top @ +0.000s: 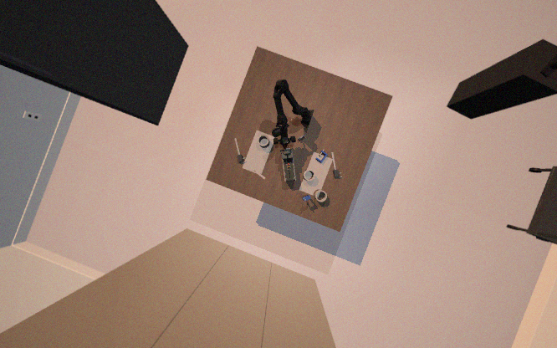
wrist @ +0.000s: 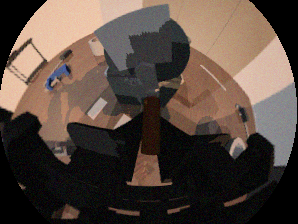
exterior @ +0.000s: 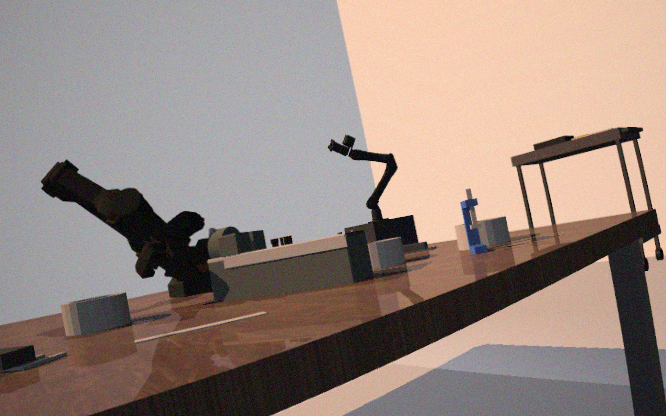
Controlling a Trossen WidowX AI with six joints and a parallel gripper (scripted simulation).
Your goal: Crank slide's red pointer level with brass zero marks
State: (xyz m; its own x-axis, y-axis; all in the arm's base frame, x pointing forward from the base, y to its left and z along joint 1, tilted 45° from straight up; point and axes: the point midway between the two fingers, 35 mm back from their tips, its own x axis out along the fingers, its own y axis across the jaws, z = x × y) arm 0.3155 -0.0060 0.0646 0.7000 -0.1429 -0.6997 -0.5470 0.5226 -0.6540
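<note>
Now: the crank handle 3 cm above my gripper tip, 1 cm to the right of it and 1 cm behind it. Also, from my gripper tip: red pointer: 11 cm ahead, 9 cm to the left, 5 cm above; thin white rod: 31 cm ahead, 11 cm to the right, 3 cm below.
</note>
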